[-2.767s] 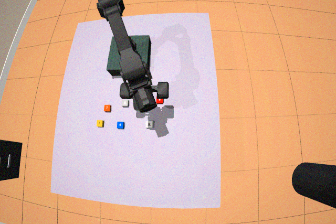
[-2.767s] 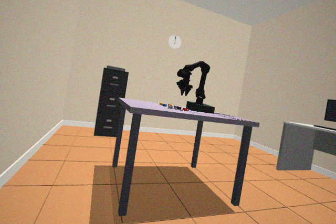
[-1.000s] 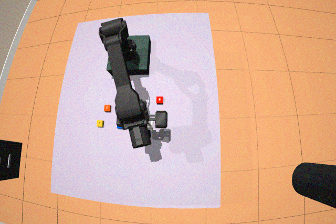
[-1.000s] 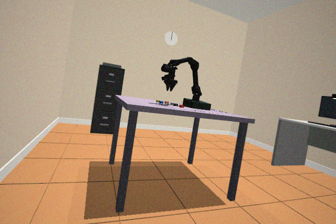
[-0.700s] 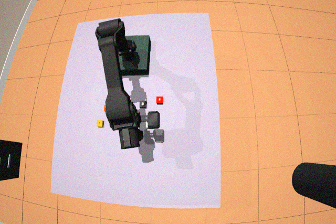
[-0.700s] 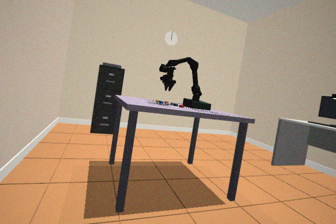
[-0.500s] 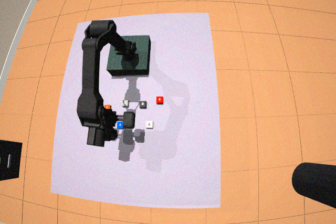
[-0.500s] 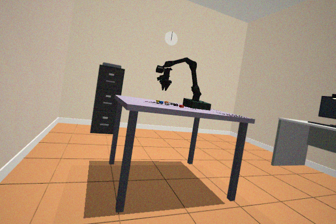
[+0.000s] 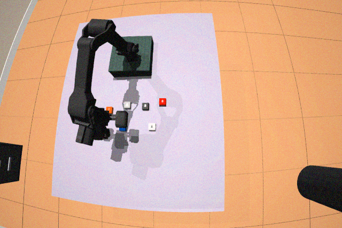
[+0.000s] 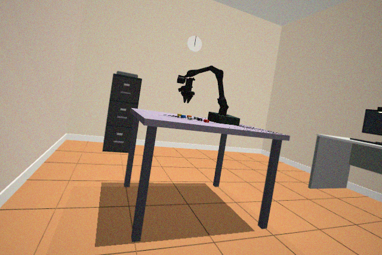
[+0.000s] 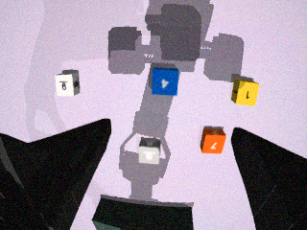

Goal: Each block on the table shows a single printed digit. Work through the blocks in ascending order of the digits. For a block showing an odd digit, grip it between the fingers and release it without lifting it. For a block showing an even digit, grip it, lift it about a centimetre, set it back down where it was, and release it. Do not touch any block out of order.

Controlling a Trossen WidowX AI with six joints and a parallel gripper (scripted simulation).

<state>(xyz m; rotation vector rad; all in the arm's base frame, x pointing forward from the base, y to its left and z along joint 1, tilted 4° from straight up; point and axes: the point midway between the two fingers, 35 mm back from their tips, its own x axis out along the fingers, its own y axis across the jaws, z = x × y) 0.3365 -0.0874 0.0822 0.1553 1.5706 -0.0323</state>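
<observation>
My gripper tip is 13 cm to the right of the dark grey block, 11 cm above it and 8 cm past it. The rest, counted from my gripper tip: white block 15 cm to the left, 11 cm below, 2 cm ahead; red block 21 cm to the left, 11 cm below, 10 cm behind.
</observation>
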